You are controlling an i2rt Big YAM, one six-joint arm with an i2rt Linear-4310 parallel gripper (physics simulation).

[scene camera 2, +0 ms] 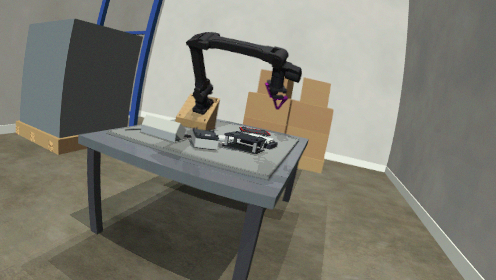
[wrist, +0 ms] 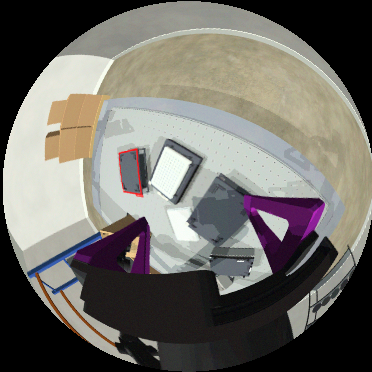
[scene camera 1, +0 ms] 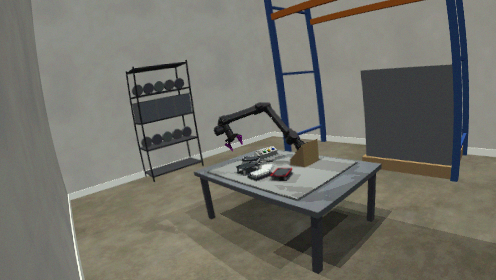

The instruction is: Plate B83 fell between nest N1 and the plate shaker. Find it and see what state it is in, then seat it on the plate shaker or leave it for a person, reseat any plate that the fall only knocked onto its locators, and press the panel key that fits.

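Places are measured from the arm's base along level axes (x ahead, y left, z up), in millimetres.
Pixels of known places: gripper, between the fingertips: [scene camera 2: 274, 103] [wrist: 195, 212] [scene camera 1: 237, 147]; arm's base, origin of its link: [scene camera 2: 203, 106] [scene camera 1: 302, 148].
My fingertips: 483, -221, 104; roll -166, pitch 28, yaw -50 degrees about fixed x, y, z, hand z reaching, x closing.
Observation:
Ahead of a thing's pixels: the offset from my fingertips to its top centre, as dx, dy, dz. "spot": to the spot under its first point. Level surfaces: height alone.
A white well plate @[-80, +143, -190] [wrist: 171, 170] [scene camera 1: 260, 172] lies on a dark nest, slightly turned on it. A red-edged dark nest @[-165, +299, -184] [wrist: 131, 171] [scene camera 1: 281, 173] [scene camera 2: 255, 131] stands beside it. A dark raised platform on posts @[spot: -78, -26, -173] [wrist: 217, 210] [scene camera 2: 245, 137] stands on the other side. A pale flat piece @[-227, +35, -215] [wrist: 182, 223] lies between them; whether it is a plate I cannot tell. A light box with a dark top @[spot: -186, -240, -209] [scene camera 2: 206, 144] [wrist: 231, 265] stands near the platform. The panel @[-436, -232, -146] [scene camera 1: 267, 151] has coloured keys. Labels are unreadable. My gripper [scene camera 1: 236, 145] [scene camera 2: 276, 100] [wrist: 195, 212] is open and empty, high above the platform.
The perforated board @[dz -229] [wrist: 250, 155] [scene camera 1: 320, 180] lies on the table @[dz -242] [scene camera 1: 345, 182]. The arm's wooden base [scene camera 1: 306, 154] [scene camera 2: 197, 117] stands at one side of the board. Cartons [scene camera 2: 310, 117] [wrist: 75, 125] and a shelf rack [scene camera 1: 195, 122] stand beyond the table.

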